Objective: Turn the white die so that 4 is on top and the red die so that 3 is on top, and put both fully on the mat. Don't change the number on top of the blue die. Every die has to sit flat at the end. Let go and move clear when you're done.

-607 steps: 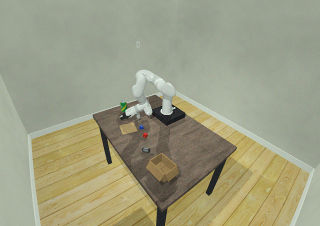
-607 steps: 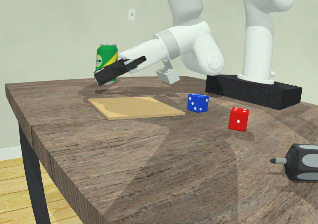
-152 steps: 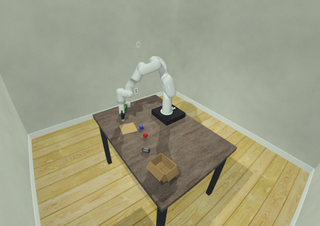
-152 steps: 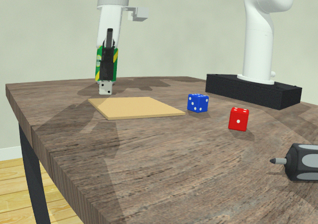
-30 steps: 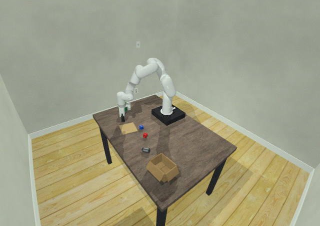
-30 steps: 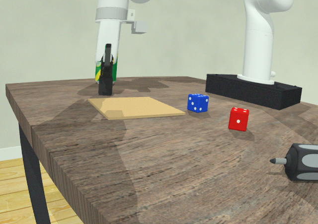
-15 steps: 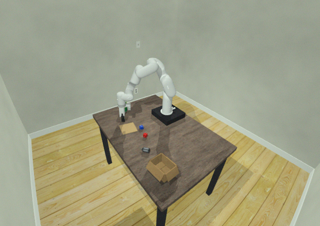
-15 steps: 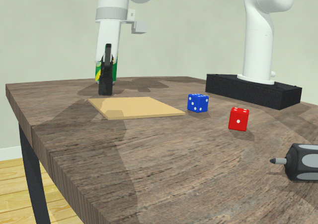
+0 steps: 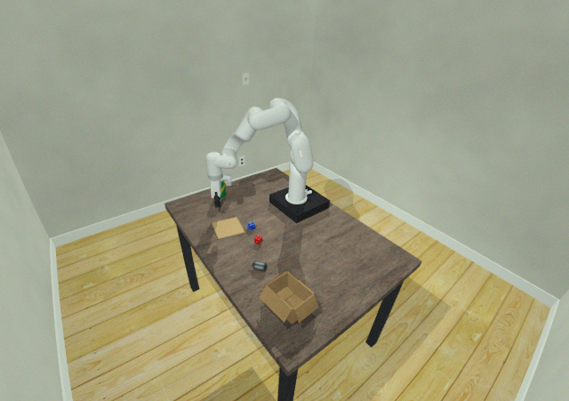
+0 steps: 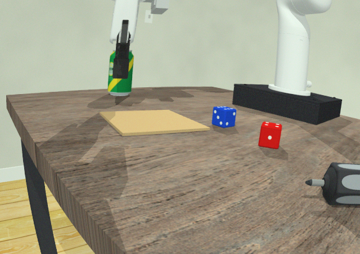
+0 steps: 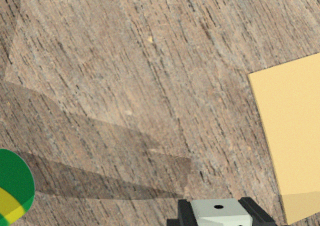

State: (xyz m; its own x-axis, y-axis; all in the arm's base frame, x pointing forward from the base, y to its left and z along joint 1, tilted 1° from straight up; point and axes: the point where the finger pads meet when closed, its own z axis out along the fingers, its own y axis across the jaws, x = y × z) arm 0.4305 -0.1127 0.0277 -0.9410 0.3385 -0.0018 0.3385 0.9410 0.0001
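Now: hand 14 cm to the right of the tan mat and 8 cm above it. Round my hand: blue die: 19 cm to the left, 12 cm behind, 7 cm below; then green can: 16 cm to the right, 6 cm behind, 2 cm below; then white die: 1 cm below.
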